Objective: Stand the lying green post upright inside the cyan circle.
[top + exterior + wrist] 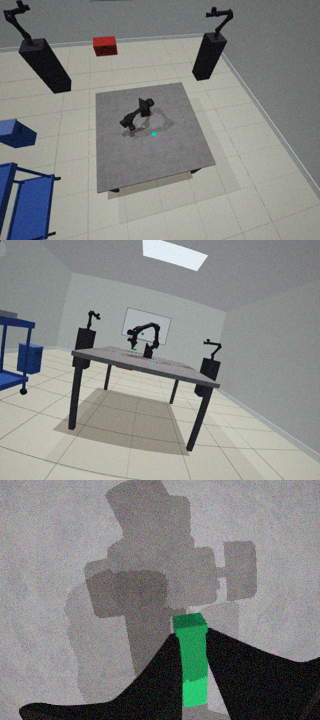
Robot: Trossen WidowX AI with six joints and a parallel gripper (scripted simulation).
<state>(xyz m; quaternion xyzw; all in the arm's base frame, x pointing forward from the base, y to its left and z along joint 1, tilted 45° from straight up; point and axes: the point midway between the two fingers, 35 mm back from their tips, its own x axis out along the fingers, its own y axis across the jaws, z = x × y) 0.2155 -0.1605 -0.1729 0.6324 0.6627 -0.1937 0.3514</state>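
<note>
Now: the cyan circle 120 mm ahead of my gripper tip, 260 mm to the left of it and 80 mm below it. The rest, counted from my gripper tip: green post 20 mm to the left.
</note>
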